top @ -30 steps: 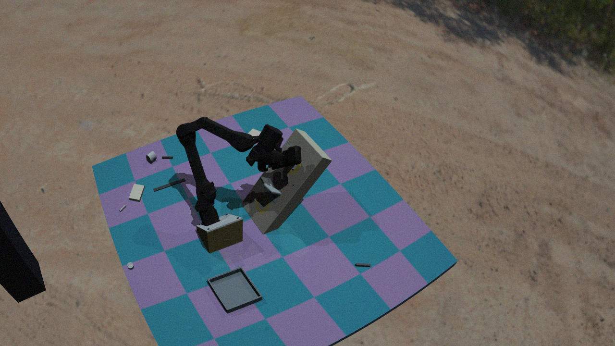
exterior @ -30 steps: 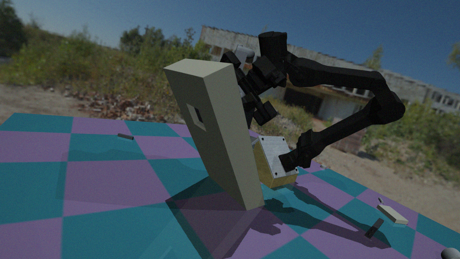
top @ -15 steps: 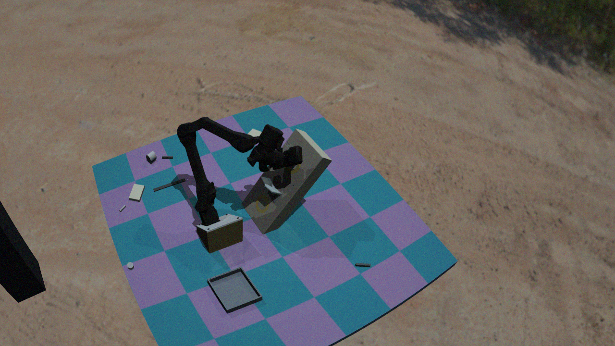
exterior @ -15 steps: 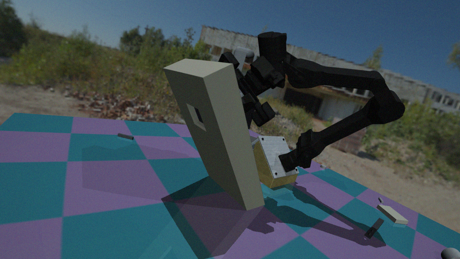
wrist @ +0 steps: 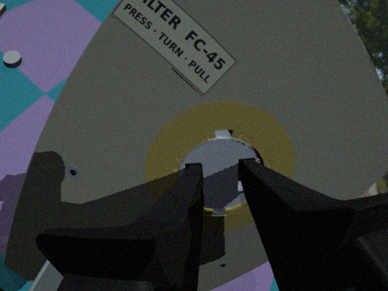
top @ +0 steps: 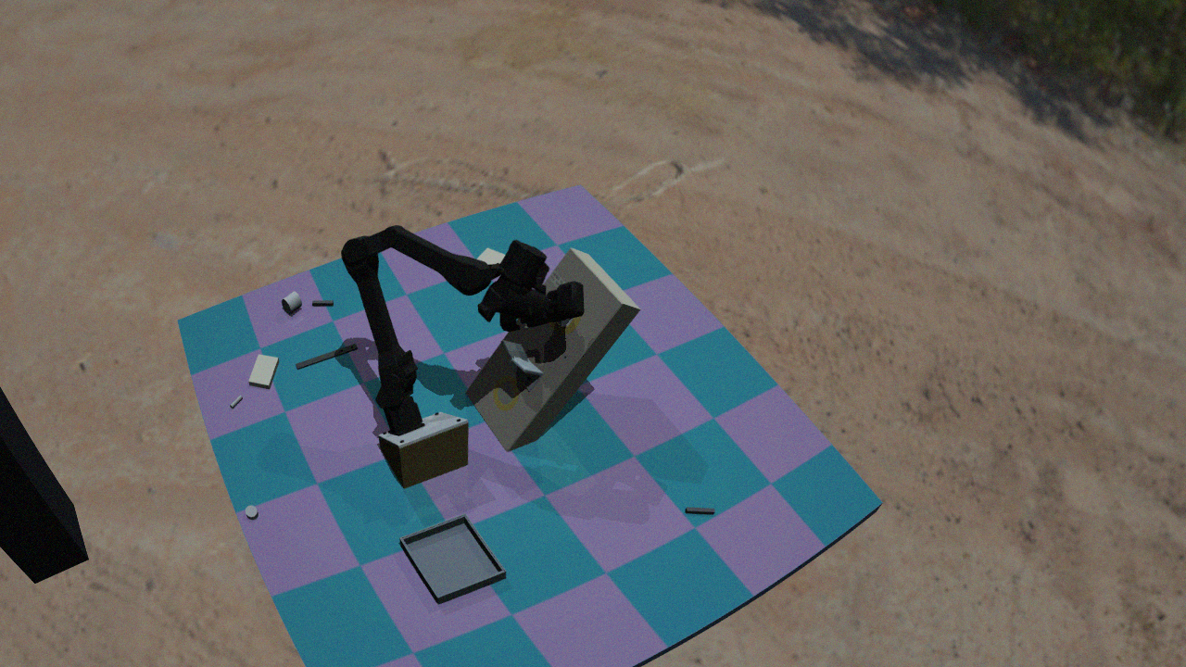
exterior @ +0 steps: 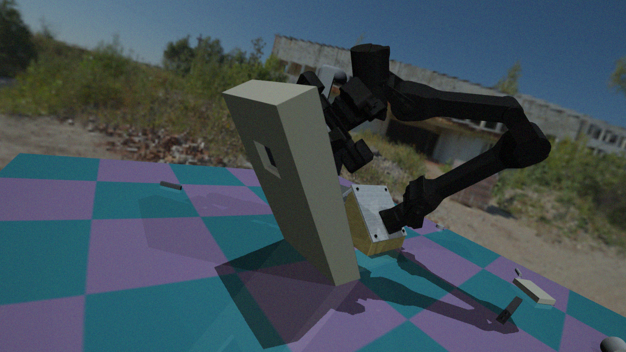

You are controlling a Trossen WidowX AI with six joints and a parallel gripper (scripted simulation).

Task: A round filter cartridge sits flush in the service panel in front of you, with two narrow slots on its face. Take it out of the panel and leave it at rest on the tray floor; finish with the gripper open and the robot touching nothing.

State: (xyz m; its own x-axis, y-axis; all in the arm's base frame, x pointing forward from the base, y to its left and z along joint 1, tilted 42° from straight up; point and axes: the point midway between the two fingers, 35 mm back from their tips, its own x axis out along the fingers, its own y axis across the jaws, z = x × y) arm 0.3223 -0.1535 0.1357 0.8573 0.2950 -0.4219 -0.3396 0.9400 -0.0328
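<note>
The round grey filter cartridge is 1 cm below my gripper tip and 1 cm ahead of it. Also, from my gripper tip: tan service panel 8 cm below, 4 cm behind; grey tray 44 cm behind, 25 cm to the right, 22 cm below.
</note>
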